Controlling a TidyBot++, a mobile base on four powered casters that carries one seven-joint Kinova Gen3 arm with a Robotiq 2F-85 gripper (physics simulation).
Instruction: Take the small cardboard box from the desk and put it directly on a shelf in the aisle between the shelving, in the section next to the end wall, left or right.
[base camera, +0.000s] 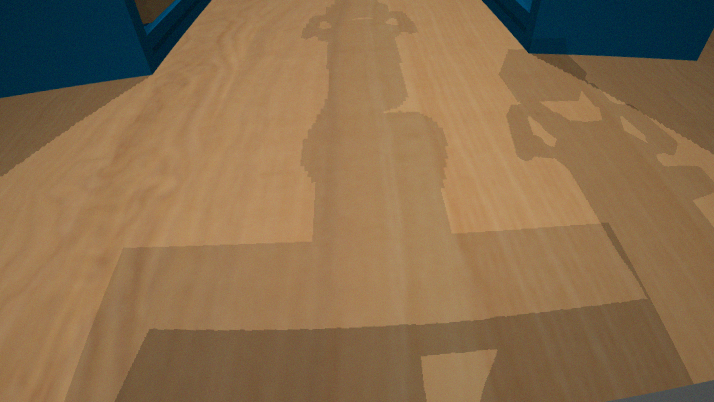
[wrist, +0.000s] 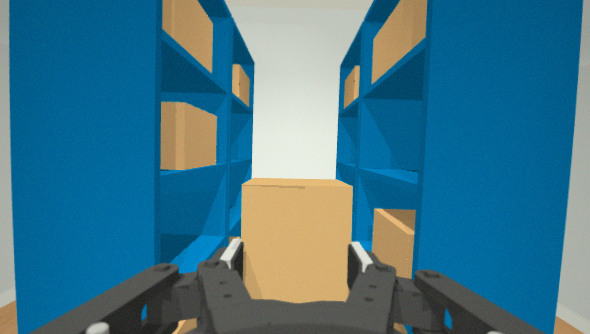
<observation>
my gripper: wrist 295, 256; not seen in the base camera view (out of frame)
small cardboard box: wrist 296, 232; not seen in the base camera view (out of frame)
</observation>
